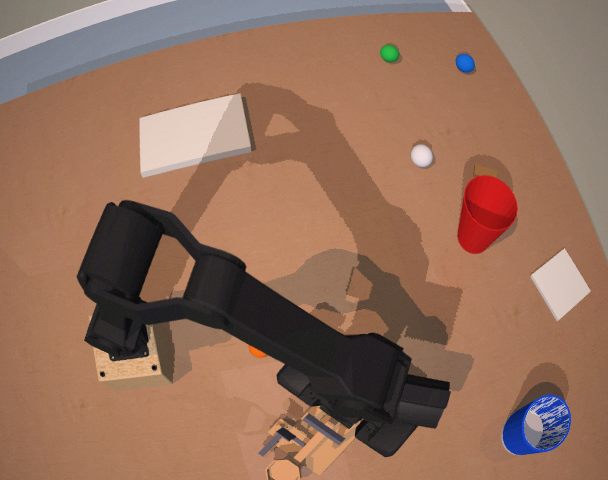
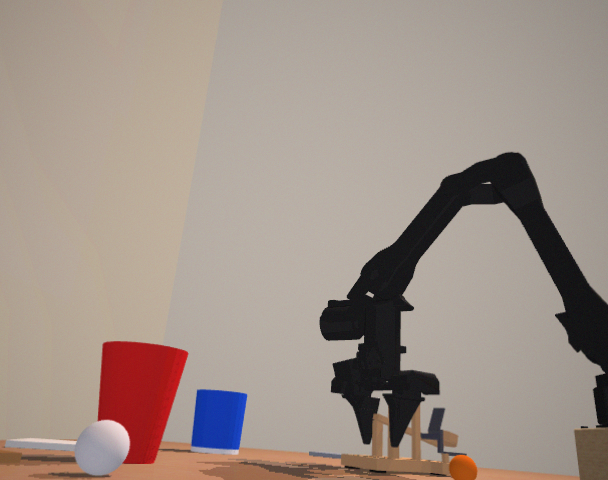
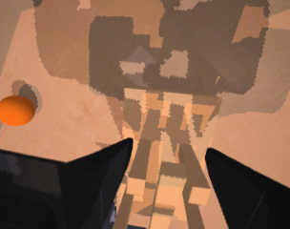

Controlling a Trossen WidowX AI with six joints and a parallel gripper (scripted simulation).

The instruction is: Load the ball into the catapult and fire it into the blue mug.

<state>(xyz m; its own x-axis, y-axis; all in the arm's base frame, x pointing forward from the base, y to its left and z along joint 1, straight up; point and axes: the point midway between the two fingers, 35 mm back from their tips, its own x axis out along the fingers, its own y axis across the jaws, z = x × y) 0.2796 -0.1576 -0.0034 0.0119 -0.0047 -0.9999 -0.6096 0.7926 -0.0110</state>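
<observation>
Now: gripper tip 4 cm past the catapult upright frame, 3 cm to the left of it and 5 cm below it. From my gripper tip the other things lie so: blue mug: 28 cm ahead, 13 cm to the right; orange ball: 9 cm behind, 13 cm to the left, 2 cm below; catapult: 6 cm behind, 3 cm to the right, 2 cm above.
</observation>
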